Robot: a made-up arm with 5 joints.
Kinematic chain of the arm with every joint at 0, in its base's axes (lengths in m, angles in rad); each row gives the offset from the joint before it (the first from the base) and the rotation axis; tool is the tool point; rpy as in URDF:
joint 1: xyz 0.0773 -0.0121 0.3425 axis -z
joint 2: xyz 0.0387 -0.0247 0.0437 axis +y
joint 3: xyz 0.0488 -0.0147 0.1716 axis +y
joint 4: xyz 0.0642 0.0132 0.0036 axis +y
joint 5: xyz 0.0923 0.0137 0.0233 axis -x
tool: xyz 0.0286 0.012 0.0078 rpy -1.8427 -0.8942 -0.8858
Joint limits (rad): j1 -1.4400..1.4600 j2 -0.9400..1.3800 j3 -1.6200..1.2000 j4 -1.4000..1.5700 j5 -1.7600..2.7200
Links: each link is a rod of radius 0.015 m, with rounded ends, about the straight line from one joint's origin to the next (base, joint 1, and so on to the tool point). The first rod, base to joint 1, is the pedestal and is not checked.
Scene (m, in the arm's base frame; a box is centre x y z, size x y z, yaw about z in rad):
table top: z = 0
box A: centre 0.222 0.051 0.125 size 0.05 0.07 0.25 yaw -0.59
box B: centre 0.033 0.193 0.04 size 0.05 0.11 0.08 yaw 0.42
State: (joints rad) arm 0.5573 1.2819 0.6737 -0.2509 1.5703
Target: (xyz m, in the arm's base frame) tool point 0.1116 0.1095 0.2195
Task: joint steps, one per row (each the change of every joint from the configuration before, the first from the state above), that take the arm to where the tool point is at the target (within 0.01 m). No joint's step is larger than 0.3 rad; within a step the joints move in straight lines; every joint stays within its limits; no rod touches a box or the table.
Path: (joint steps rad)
1: -0.2873 0.0245 -0.0417 -0.2020 -0.0658
2: -0.2873 0.0246 -0.0416 -0.2020 -0.0657
3: -0.2874 0.0245 -0.0417 -0.2020 -0.0658
4: -0.2873 0.0245 -0.0417 -0.2019 -0.0658
5: -0.1819 -0.0145 0.1012 0.2401 0.0290
6: -0.1820 -0.0146 0.1013 0.2400 0.0290
7: -0.1819 -0.0145 0.1012 0.2401 0.0290
8: -0.1820 -0.0146 0.1012 0.2401 0.0290

